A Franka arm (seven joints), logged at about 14 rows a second.
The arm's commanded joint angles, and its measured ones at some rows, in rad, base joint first. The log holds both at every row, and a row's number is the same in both.
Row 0, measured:
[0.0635 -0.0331 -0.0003 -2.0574 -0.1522 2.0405 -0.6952]
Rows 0 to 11, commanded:
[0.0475 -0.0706 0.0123 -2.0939 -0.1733 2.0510 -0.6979]
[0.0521 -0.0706 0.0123 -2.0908 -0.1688 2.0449 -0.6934]
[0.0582 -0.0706 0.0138 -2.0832 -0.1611 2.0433 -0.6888]
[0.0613 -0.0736 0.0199 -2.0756 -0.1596 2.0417 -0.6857]
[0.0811 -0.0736 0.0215 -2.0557 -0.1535 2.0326 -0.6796]
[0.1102 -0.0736 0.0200 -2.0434 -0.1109 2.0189 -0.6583]
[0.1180 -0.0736 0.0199 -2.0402 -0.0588 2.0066 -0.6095]
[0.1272 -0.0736 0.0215 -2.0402 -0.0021 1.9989 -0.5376]
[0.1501 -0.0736 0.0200 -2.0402 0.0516 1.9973 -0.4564]
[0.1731 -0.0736 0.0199 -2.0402 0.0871 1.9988 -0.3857]
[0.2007 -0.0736 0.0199 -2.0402 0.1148 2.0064 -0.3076]
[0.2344 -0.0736 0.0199 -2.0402 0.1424 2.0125 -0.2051]
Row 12, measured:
[0.1930 -0.0640 0.0195 -2.0408 0.0884 2.0148 -0.3521]
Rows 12 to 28, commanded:
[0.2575 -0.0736 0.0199 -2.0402 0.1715 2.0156 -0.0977]
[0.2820 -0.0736 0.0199 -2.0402 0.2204 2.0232 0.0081]
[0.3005 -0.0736 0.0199 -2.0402 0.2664 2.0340 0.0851]
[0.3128 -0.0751 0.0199 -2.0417 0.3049 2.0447 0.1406]
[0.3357 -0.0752 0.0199 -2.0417 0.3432 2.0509 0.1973]
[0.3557 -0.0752 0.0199 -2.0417 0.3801 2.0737 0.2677]
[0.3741 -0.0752 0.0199 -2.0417 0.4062 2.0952 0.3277]
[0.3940 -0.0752 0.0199 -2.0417 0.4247 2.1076 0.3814]
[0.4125 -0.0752 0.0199 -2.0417 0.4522 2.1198 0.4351]
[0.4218 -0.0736 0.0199 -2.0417 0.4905 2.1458 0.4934]
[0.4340 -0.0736 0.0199 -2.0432 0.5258 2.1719 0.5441]
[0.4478 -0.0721 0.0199 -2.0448 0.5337 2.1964 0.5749]
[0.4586 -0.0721 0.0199 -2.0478 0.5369 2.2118 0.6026]
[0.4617 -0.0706 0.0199 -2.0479 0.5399 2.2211 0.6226]
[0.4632 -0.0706 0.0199 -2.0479 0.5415 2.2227 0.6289]
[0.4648 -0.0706 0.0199 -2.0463 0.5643 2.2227 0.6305]
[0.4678 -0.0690 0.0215 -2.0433 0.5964 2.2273 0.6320]
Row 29, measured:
[0.4629 -0.0646 0.0229 -2.0390 0.5420 2.2084 0.6197]
